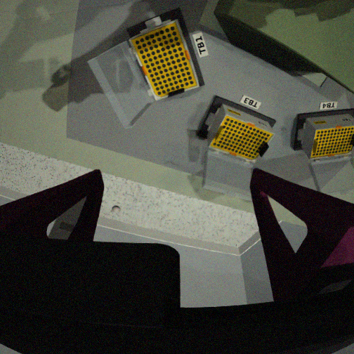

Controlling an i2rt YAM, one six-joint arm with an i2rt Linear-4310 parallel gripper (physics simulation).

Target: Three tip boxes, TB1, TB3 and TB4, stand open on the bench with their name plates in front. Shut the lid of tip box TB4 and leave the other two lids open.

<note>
I see my gripper [176, 177], a clear lid [221, 173], a clear lid [116, 70] and a grey mat [166, 134].
</note>
